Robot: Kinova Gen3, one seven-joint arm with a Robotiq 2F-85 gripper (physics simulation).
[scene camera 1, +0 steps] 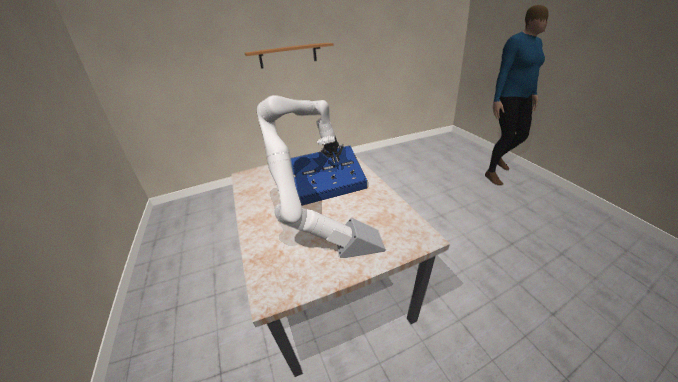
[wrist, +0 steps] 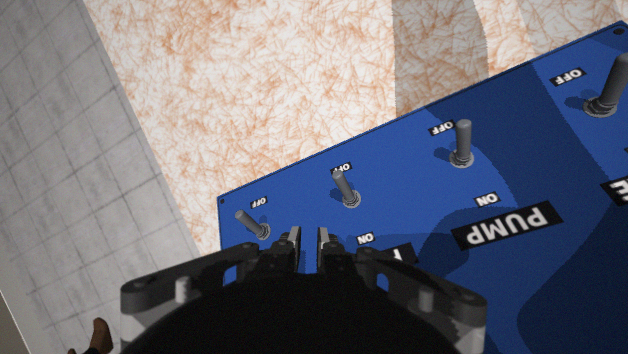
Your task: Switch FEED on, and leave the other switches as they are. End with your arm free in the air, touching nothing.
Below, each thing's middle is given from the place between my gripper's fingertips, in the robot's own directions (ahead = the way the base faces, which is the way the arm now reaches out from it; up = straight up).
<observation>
Now: the blue switch panel [scene camera 1: 317,166] 10 cm to the left of my hand, 10 cm below it and 6 cm ahead of it.
</observation>
